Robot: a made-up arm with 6 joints. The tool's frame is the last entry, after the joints.
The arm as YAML. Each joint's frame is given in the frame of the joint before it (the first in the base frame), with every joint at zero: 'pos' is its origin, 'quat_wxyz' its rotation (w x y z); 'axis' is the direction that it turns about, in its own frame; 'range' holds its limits. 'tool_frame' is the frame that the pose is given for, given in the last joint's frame.
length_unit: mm
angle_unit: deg
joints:
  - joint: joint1
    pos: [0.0, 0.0, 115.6]
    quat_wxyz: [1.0, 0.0, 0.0, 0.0]
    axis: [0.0, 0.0, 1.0]
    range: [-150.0, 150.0]
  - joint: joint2
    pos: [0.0, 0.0, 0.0]
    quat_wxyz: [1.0, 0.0, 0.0, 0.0]
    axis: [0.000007, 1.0, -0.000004]
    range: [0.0, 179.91]
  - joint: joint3
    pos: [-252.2, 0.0, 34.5]
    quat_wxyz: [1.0, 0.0, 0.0, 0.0]
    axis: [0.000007, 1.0, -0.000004]
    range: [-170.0, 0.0]
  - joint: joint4
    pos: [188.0, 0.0, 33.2]
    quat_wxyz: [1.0, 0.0, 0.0, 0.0]
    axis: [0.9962, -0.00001, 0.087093]
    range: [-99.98, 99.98]
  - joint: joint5
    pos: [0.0, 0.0, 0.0]
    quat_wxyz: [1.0, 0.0, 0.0, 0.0]
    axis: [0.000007, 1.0, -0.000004]
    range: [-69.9, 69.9]
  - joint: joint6
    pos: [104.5, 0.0, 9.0]
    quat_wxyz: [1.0, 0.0, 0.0, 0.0]
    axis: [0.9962, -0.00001, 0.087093]
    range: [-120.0, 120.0]
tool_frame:
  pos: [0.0, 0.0, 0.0]
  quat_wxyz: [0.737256, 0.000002, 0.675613, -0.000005]
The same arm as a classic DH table. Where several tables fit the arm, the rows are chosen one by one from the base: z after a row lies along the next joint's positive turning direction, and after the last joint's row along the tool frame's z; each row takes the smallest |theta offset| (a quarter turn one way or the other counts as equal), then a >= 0, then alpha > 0; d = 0 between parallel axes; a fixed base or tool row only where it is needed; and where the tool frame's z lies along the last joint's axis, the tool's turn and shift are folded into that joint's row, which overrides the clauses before.
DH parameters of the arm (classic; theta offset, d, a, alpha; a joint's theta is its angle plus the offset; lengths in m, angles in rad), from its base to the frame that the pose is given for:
joint1: 0.0000 0.1156 0.0000 -1.5708
joint2: 0.1360 0.0000 -0.2545 0.0000
joint3: 1.3476 0.0000 -0.0167 1.5708
joint4: 0.0000 0.1902 0.0000 -1.5708
joint5: 0.0000 0.0000 0.0001 1.5708
joint6: 0.0000 0.1049 0.0000 0.0000
Joint limits (rad, base to tool): -2.6180..2.6180 0.0000..3.1400 -2.9671..0.0000 -1.7450..1.7450 -1.2200..1.2200 -2.0944..2.0944

